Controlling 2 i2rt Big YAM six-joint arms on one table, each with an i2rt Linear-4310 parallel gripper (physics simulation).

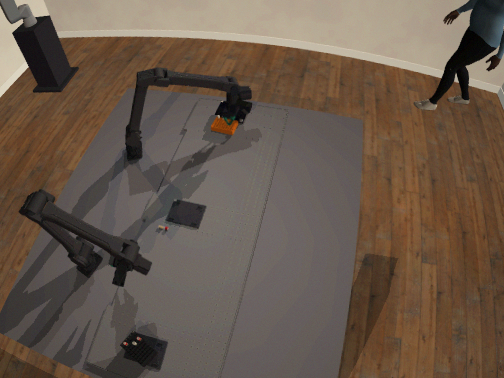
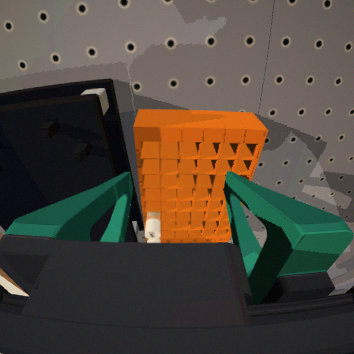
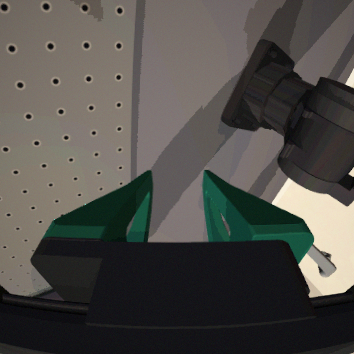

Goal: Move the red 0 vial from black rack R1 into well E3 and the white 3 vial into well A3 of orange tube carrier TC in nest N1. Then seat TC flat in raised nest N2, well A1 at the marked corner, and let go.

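Places are measured from the left arm's base along level axes (x right, y ahead, z up), in metres.
Where they show: left gripper, between the fingertips: (image 1: pixel 230 121) (image 2: pixel 177 179); right gripper, between the fingertips: (image 3: pixel 177 177); left arm's base, origin of its link: (image 1: pixel 134 151); right arm's base, origin of its link: (image 1: pixel 90 264) (image 3: pixel 254 88).
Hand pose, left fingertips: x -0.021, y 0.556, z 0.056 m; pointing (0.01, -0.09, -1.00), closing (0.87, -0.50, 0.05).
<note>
Things, the pixels of their centre, and the offset from my left fingertips. "spot": a spot on its surface instead.
- orange tube carrier TC, middle of its body: (image 2: pixel 191 187) (image 1: pixel 224 125) dx -0.005, dy -0.036, dz -0.028 m
- carrier, a spot on its surface: (image 2: pixel 191 175) spot: dx +0.001, dy -0.024, dz -0.028 m
- white vial, middle of its body: (image 2: pixel 153 211) dx -0.044, dy -0.035, dz -0.018 m
- small red-capped vial, middle of its body: (image 1: pixel 163 227) dx +0.552, dy -0.433, dz -0.037 m
- flat black nest, middle of its body: (image 3: pixel 46 307) (image 1: pixel 186 212) dx +0.498, dy -0.316, dz -0.037 m
- Black rack R1, middle of its body: (image 1: pixel 138 348) dx +1.098, dy -0.608, dz -0.018 m
The orange tube carrier TC (image 1: pixel 224 125) sits at the back of the table, beside a black nest (image 2: pixel 56 147). My left gripper (image 1: pixel 230 118) hangs over it, open. Its green fingers (image 2: pixel 177 197) straddle the carrier (image 2: pixel 191 175) close to its two long sides. A white vial (image 2: pixel 153 227) stands in a well at the carrier's near left corner. A small red-capped vial (image 1: pixel 163 228) lies on its side on the table next to the flat black nest (image 1: pixel 186 213). My right gripper (image 1: pixel 118 280) is shut and empty, with a narrow gap between its fingers (image 3: pixel 177 207), above bare table.
Black rack R1 (image 1: pixel 142 347) stands at the front edge with two capped vials in it. A person (image 1: pixel 468 52) walks on the wood floor at the far right. A black pedestal (image 1: pixel 42 55) stands at the back left.
</note>
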